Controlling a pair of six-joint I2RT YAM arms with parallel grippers.
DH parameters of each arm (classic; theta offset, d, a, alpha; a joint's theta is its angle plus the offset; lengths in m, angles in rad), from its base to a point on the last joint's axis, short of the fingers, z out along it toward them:
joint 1: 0 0.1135 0.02 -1.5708
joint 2: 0 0 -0.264 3.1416
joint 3: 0.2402 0 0.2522 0
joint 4: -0.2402 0 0.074 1.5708
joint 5: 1.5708 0 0 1.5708
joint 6: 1.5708 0.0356 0 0
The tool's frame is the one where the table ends.
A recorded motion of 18 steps. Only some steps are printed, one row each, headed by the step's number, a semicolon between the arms.
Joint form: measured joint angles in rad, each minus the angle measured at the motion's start. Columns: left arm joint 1, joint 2, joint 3, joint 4, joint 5, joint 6; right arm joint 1, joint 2, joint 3, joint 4, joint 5, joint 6.
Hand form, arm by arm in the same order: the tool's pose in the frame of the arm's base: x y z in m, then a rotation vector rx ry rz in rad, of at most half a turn. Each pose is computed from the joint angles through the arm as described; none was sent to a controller.
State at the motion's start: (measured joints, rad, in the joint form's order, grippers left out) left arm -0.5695 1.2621 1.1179 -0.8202 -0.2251 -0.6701; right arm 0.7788 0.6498 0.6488 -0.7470 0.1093 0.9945
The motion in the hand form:
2: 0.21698 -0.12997 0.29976 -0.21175 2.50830 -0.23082; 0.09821 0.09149 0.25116 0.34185 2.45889 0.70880
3: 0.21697 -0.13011 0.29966 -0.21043 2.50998 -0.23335; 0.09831 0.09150 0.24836 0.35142 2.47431 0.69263
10: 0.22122 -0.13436 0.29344 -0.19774 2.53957 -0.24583; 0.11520 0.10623 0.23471 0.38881 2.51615 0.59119
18: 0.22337 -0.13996 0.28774 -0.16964 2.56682 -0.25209; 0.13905 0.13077 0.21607 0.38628 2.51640 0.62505
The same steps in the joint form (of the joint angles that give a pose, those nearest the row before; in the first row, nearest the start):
2: -0.0009 0.0002 0.0000 -0.0005 0.0052 0.0002; 0.0000 0.0080 -0.0147 -0.0221 -0.0004 0.0159
3: -0.0010 0.0006 0.0000 -0.0006 0.0078 0.0004; 0.0001 0.0143 -0.0192 -0.0306 0.0015 0.0223
10: -0.0027 0.0283 0.0000 0.0071 0.0323 0.0008; 0.0000 0.1511 -0.0225 0.0313 0.0403 0.0378
18: -0.0139 0.0526 0.0000 0.0116 0.0491 0.0060; 0.0000 0.3192 -0.0436 0.2352 0.0201 0.0420

